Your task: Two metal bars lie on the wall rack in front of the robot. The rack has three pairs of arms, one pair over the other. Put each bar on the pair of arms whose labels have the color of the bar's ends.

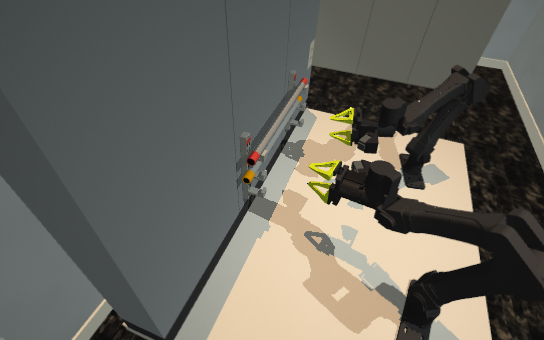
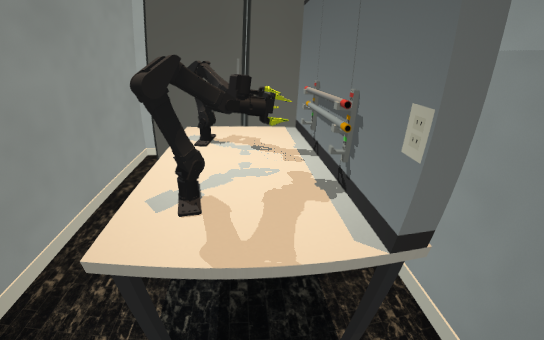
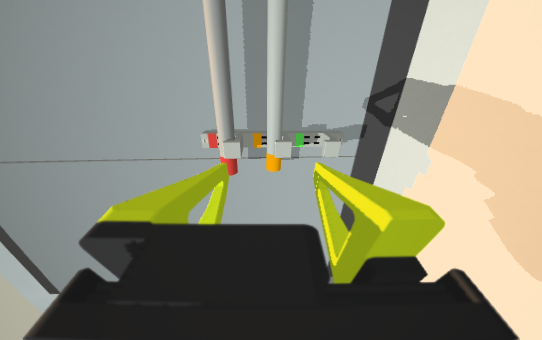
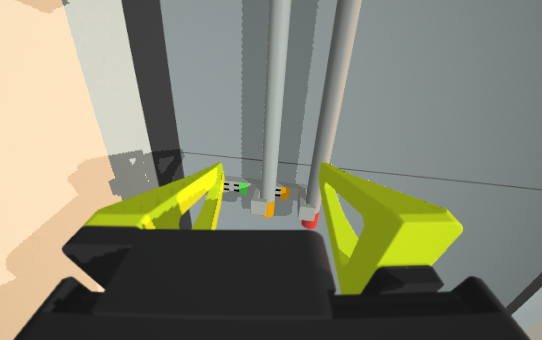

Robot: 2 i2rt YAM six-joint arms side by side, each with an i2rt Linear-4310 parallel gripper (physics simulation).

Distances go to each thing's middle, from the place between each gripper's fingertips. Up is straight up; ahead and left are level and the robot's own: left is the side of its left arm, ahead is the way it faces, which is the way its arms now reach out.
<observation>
The red-ended bar (image 1: 258, 150) lies 15 cm ahead of my right hand, 7 cm to the left of it and 6 cm above it. The rest, counted from my right hand: outlet plate (image 2: 421, 111) 17 cm ahead, 44 cm to the right, 5 cm above.
I see my left gripper 13 cm short of the red-ended bar, 18 cm to the left of it and 6 cm below it. Round my left hand: outlet plate (15 cm ahead, 70 cm to the right, 5 cm above).
</observation>
